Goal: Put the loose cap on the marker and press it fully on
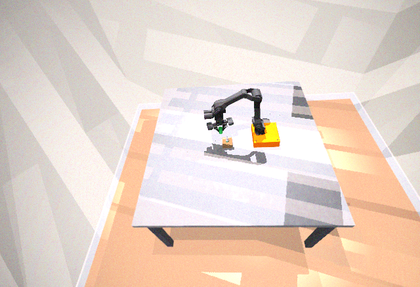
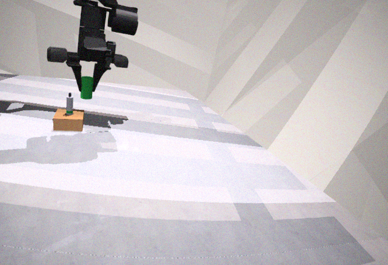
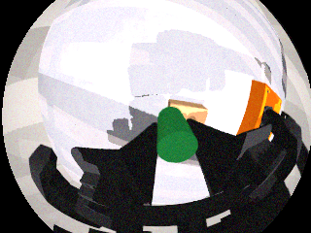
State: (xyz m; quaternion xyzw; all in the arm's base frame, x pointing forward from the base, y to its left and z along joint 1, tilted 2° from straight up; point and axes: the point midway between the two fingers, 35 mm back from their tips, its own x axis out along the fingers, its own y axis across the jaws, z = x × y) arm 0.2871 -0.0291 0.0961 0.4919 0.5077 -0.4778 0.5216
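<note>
The tan holder block is 4 cm behind my gripper tip, 5 cm to the left of it and 10 cm below it. The rest, counted from my gripper tip: green cap: 1 cm above.
</note>
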